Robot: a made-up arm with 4 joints. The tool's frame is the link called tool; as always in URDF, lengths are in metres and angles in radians.
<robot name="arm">
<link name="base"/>
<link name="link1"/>
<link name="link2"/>
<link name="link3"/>
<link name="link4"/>
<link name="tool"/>
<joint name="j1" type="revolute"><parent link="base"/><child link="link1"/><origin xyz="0.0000 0.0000 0.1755" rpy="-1.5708 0.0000 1.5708"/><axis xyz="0 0 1"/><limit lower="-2.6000" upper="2.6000" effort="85" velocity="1.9"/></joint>
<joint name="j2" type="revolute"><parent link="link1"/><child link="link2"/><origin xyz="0.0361 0.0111 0.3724" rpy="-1.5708 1.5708 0.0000"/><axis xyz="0 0 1"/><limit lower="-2.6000" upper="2.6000" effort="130" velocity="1.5"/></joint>
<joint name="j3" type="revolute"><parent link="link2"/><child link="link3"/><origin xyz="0.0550 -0.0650 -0.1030" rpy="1.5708 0.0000 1.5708"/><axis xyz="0 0 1"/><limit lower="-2.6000" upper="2.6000" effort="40" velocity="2.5"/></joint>
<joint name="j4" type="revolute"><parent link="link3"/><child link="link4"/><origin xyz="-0.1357 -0.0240 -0.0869" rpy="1.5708 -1.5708 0.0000"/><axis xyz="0 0 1"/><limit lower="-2.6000" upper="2.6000" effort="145" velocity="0.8"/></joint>
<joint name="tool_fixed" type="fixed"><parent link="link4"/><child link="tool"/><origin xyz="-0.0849 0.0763 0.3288"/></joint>
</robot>
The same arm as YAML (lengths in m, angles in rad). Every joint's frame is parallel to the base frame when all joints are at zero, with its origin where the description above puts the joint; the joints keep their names.
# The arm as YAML. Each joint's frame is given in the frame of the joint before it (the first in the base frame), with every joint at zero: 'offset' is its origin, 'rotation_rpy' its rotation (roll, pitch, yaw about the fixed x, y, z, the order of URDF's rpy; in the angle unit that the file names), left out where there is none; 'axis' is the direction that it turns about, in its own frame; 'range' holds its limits. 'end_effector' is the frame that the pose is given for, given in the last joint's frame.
length_unit: m
angle_unit: rad
chain:
  - id: j1
    offset: [0.0, 0.0, 0.1755]
    axis: [-1.0, 0.0, 0.0]
    range: [-2.6, 2.6]
  - id: j2
    offset: [-0.3724, 0.0361, -0.0111]
    axis: [0.0, 0.0, -1.0]
    range: [-2.6, 2.6]
  - id: j3
    offset: [0.055, 0.065, 0.103]
    axis: [1.0, 0.0, 0.0]
    range: [-2.6, 2.6]
  - id: j4
    offset: [-0.0869, 0.1357, 0.024]
    axis: [0.0, 0.0, 1.0]
    range: [-2.6, 2.6]
end_effector:
  offset: [-0.0849, 0.0763, 0.3288]
  rotation_rpy: [0.0, 0.0, 0.0]

